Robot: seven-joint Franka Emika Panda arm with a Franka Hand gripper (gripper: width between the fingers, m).
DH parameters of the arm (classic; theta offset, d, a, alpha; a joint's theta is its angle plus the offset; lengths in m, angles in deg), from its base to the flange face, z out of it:
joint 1: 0 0.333 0 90
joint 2: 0 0 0 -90
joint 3: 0 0.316 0.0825 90
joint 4: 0 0 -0.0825 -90
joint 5: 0 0.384 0 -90
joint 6: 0 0 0.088 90
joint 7: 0 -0.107 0 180
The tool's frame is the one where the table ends.
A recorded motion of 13 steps. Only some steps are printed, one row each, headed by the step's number.
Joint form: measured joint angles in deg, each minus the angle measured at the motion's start. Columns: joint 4, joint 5, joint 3, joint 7, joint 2, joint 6, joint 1.
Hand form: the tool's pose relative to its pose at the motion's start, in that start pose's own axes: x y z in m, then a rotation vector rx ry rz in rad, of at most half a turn. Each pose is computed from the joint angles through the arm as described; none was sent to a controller.
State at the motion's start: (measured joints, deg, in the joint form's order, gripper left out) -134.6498 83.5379 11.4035 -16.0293 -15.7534 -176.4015 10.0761
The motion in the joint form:
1: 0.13 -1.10 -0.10 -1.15 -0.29 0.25 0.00
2: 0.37 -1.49 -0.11 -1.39 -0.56 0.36 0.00
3: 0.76 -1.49 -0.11 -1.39 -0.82 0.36 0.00
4: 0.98 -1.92 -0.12 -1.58 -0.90 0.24 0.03
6: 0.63 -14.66 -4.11 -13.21 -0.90 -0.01 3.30
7: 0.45 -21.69 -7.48 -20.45 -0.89 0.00 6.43
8: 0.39 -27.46 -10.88 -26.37 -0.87 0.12 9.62
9: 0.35 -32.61 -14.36 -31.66 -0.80 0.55 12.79
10: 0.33 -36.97 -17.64 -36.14 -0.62 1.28 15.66
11: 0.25 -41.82 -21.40 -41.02 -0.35 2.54 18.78
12: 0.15 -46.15 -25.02 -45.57 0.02 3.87 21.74
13: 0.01 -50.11 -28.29 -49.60 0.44 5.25 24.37
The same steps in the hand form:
1: 0.0002 -0.0009 0.0019 -0.0049 -0.0029 0.0030
2: 0.0000 -0.0018 0.0035 -0.0063 -0.0050 0.0012
3: -0.0002 -0.0037 0.0046 -0.0041 -0.0060 0.0017
4: -0.0006 -0.0057 0.0046 -0.0016 -0.0046 -0.0028
6: -0.0001 -0.0196 0.0039 -0.0184 0.0281 -0.0221
7: -0.0030 -0.0268 0.0039 -0.0273 0.0485 -0.0243
8: -0.0063 -0.0330 0.0035 -0.0328 0.0667 -0.0282
9: -0.0094 -0.0384 0.0027 -0.0393 0.0823 -0.0309
10: -0.0116 -0.0432 0.0012 -0.0466 0.0945 -0.0313
11: -0.0129 -0.0474 -0.0007 -0.0606 0.1072 -0.0300
12: -0.0138 -0.0510 -0.0036 -0.0743 0.1204 -0.0237
13: -0.0143 -0.0537 -0.0066 -0.0894 0.1332 -0.0182

